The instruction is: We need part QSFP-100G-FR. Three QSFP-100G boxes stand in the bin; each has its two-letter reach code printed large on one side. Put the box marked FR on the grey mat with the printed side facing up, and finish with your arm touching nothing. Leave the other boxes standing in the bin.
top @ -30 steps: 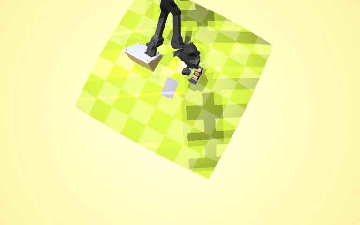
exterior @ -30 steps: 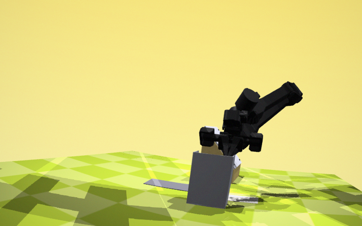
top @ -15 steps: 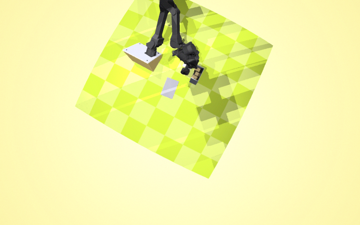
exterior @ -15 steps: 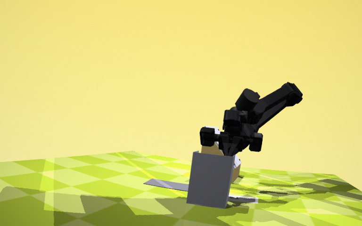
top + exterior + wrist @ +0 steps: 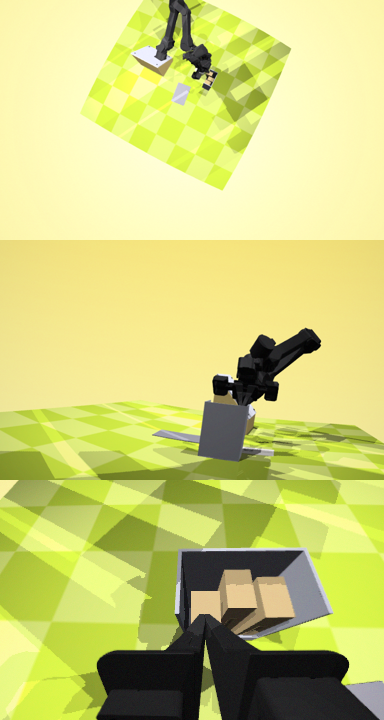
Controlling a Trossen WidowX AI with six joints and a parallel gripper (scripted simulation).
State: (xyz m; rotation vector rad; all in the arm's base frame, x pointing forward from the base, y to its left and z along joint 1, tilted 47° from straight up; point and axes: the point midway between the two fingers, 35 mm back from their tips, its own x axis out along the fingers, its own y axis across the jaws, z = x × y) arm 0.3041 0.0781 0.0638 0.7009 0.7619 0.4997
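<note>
My gripper tip is now 8 cm past the thin white slab, 5 cm to the right of it and 12 cm above it. Round my gripper tip: grey mat 9 cm behind, 21 cm to the right, 12 cm below.
</note>
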